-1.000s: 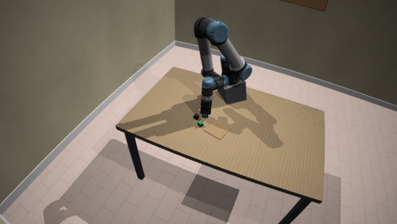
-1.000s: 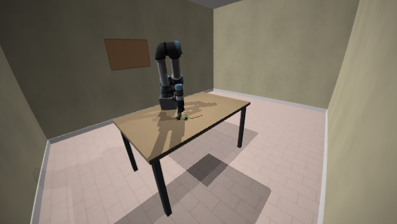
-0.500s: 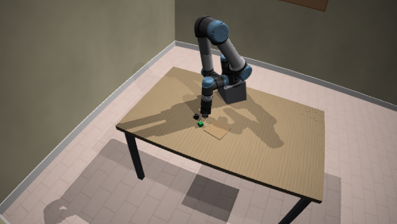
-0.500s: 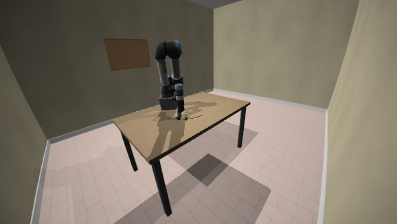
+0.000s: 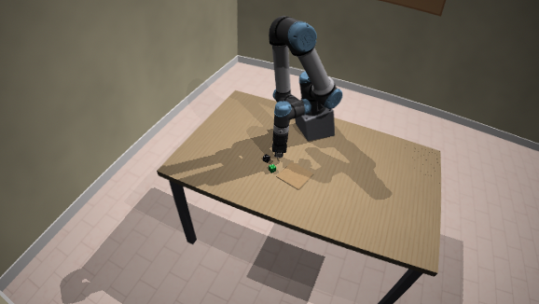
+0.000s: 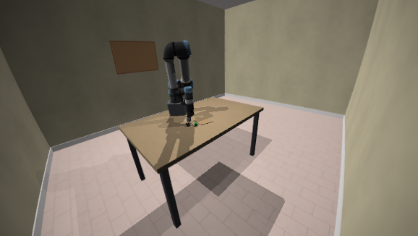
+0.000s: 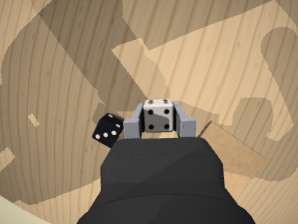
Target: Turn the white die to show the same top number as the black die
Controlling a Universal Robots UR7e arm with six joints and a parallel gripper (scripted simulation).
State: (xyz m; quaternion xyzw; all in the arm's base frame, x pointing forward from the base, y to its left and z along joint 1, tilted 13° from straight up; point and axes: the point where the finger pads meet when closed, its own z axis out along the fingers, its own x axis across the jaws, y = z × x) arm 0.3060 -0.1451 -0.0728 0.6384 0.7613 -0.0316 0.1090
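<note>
The tan mat lies 100 mm ahead of my hand, 110 mm to the left of it and 40 mm below it. The rest, counted from my hand: green die 100 mm ahead, 10 mm to the right, 20 mm below; then black die 30 mm ahead, 60 mm to the right, 20 mm below; then white die right at my hand.
</note>
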